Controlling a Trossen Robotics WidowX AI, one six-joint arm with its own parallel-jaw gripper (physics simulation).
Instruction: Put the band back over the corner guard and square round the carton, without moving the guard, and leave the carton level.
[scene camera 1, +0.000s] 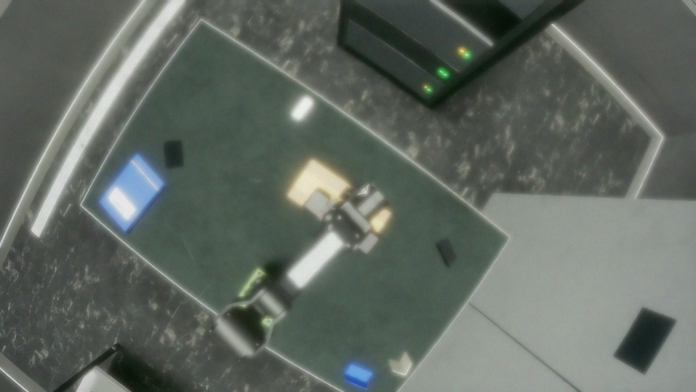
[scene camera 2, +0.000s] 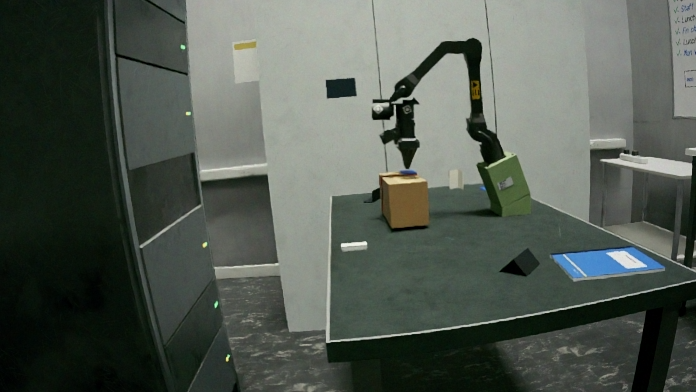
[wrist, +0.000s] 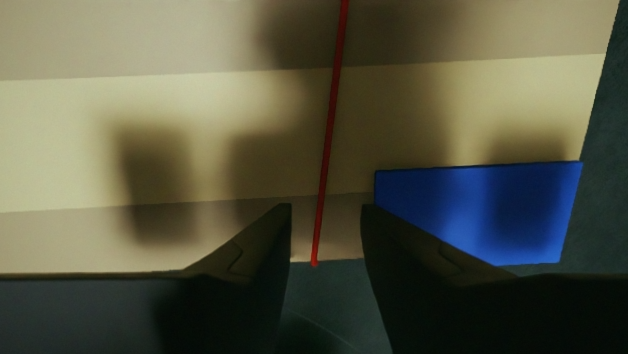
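Where they show: gripper, fingertip midpoint: (scene camera 2: 406, 169) (wrist: 326, 216); arm's base at its link origin: (scene camera 2: 495, 159).
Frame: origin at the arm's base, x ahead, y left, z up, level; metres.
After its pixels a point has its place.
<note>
The cardboard carton (scene camera 1: 317, 175) {x 0.316, y 0.133, z -0.036 m} (scene camera 2: 409, 205) {x 0.279, y 0.159, z -0.102 m} (wrist: 60, 140) {x 0.293, y 0.113, z -0.036 m} stands upright on the table. The thin red band (wrist: 330, 120) {x 0.317, y 0.017, z -0.034 m} crosses its top at a slight slant and reaches the near edge in the wrist view. The blue corner guard (scene camera 2: 408, 172) {x 0.285, y -0.027, z -0.033 m} (wrist: 470, 200) {x 0.296, y -0.044, z -0.033 m} sits on the near right corner in the wrist view; the band lies left of it, apart from it. My gripper (scene camera 2: 408, 167) {x 0.288, y 0.014, z -0.016 m} (wrist: 326, 216) {x 0.288, y 0.014, z -0.016 m} is partly open and empty, pointing down above the carton's top edge. In the wrist view the band's near end shows between the fingers, below them. The arm hides part of the carton in scene camera 1.
On the table (scene camera 1: 225, 100) {x 0.265, y 0.508, z -0.176 m} (scene camera 2: 425, 300) {x 0.233, y 0.641, z -0.176 m} are a white block (scene camera 1: 302, 108) {x 0.419, y 0.317, z -0.163 m} (scene camera 2: 354, 246) {x 0.416, y 0.328, z -0.166 m}, black wedges (scene camera 1: 173, 154) {x 0.034, y 0.493, z -0.152 m} (scene camera 1: 446, 251) {x 0.450, y -0.308, z -0.172 m} (scene camera 2: 522, 262) {x 0.028, y 0.524, z -0.155 m}, a blue booklet (scene camera 1: 132, 192) {x -0.160, y 0.515, z -0.168 m} (scene camera 2: 607, 262) {x -0.167, y 0.527, z -0.168 m}, a blue block (scene camera 1: 358, 375) {x -0.038, y -0.427, z -0.173 m} and a cream piece (scene camera 1: 401, 365) {x 0.093, y -0.488, z -0.147 m} (scene camera 2: 456, 179) {x 0.098, y -0.488, z -0.138 m}.
</note>
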